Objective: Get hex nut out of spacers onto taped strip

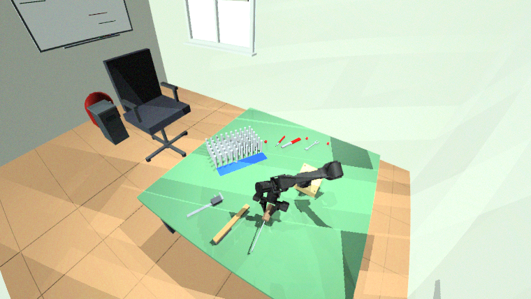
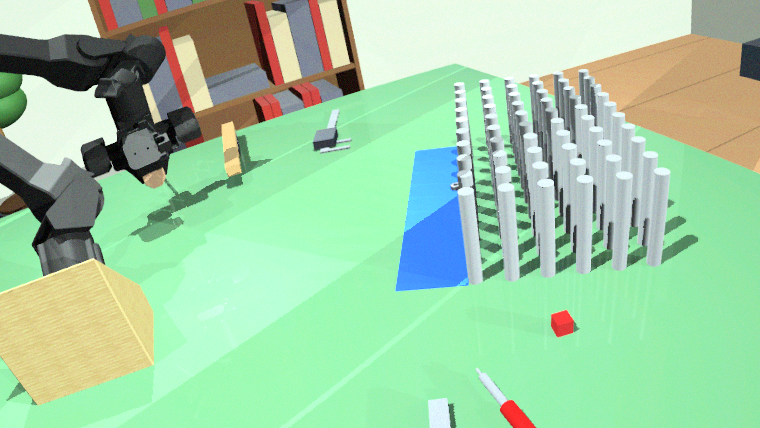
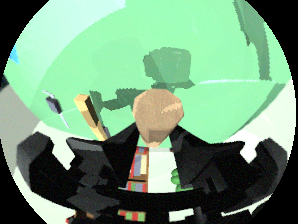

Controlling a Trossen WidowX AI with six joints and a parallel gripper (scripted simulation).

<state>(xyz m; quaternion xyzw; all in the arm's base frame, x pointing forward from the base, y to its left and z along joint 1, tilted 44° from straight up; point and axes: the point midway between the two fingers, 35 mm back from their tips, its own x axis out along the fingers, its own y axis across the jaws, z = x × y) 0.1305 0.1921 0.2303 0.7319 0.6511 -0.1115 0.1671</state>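
Right now the hook tool is 100 mm to the left of my gripper tip and 10 mm below it. Also, from my gripper tip: red-handled screwdriver (660 mm to the right, 160 mm ahead, 60 mm below); blue taped strip (330 mm to the right, 330 mm ahead, 70 mm below); small hex nut (370 mm ahead, 320 mm to the right, 60 mm below).
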